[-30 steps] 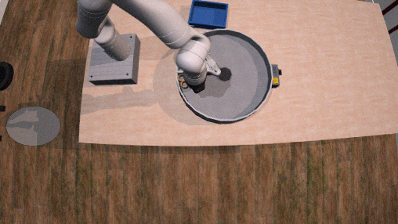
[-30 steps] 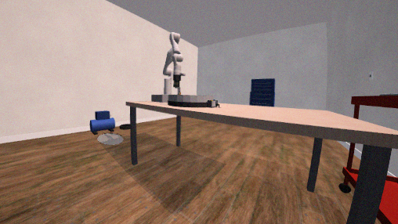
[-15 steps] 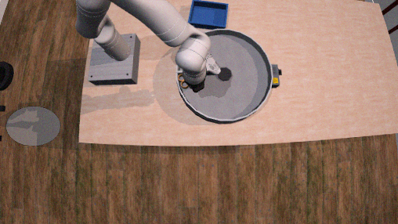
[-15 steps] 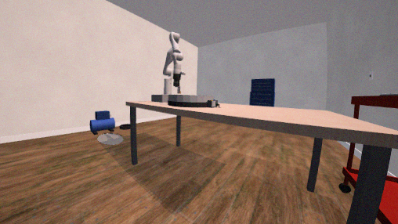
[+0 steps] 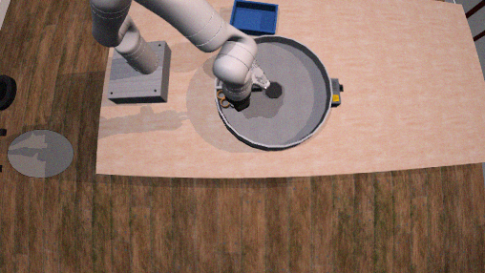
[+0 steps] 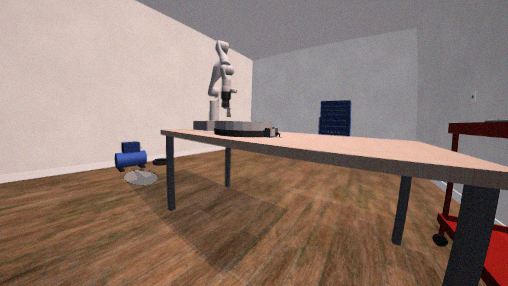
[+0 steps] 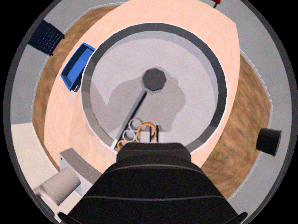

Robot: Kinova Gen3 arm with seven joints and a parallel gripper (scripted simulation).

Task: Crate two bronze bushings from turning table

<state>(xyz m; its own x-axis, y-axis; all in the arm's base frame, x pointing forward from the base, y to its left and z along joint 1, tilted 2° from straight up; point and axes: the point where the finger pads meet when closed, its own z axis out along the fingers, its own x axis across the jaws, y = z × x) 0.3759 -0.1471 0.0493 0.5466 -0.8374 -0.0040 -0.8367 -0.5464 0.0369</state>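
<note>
Now: the blue crate 39 cm to the left of my hand, 12 cm below it and 2 cm ahead of it. Round my hand: grey turning table (10 cm ahead, 9 cm below, 7 cm to the left).
</note>
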